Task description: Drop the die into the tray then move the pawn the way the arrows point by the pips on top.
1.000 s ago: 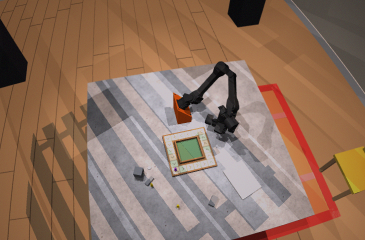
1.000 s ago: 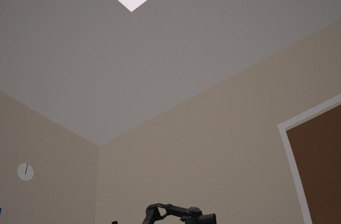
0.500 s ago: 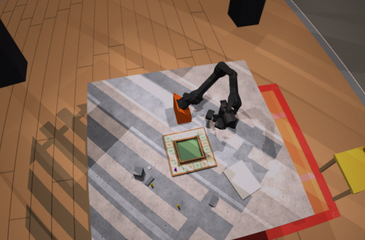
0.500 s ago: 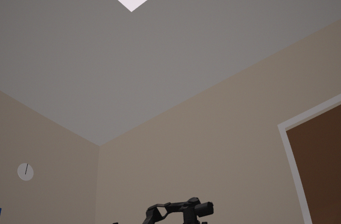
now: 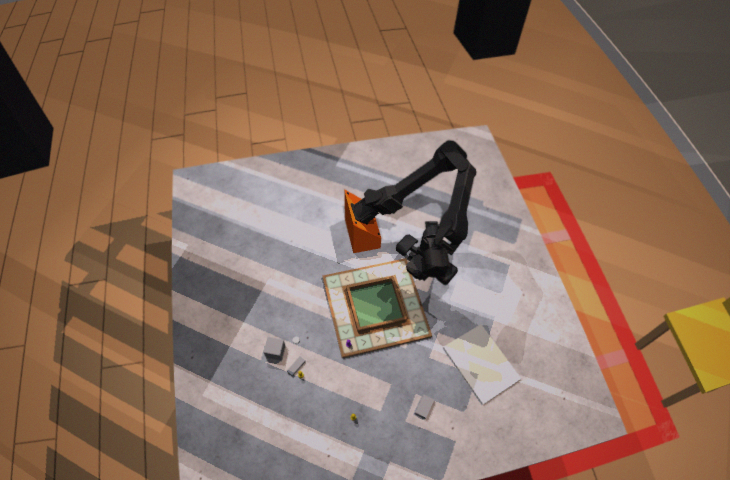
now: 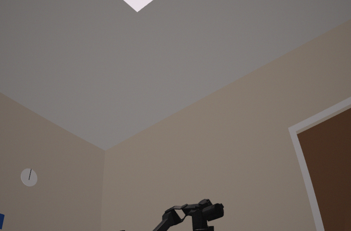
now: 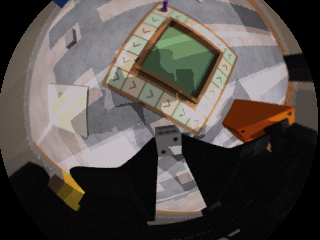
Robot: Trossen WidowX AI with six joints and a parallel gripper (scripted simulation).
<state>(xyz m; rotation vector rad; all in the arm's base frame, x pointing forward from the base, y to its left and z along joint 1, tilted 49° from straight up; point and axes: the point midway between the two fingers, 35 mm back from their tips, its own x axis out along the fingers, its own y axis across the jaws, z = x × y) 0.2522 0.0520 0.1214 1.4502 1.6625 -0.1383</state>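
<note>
The purple pawn is 12 cm ahead of my gripper tip, 27 cm to the right of it and 9 cm below it. The rest, counted from my gripper tip: white die: right at my gripper tip; then green dice tray: 1 cm ahead, 15 cm to the right, 11 cm below; then pale sheet: 29 cm ahead, 10 cm to the left, 12 cm below.
</note>
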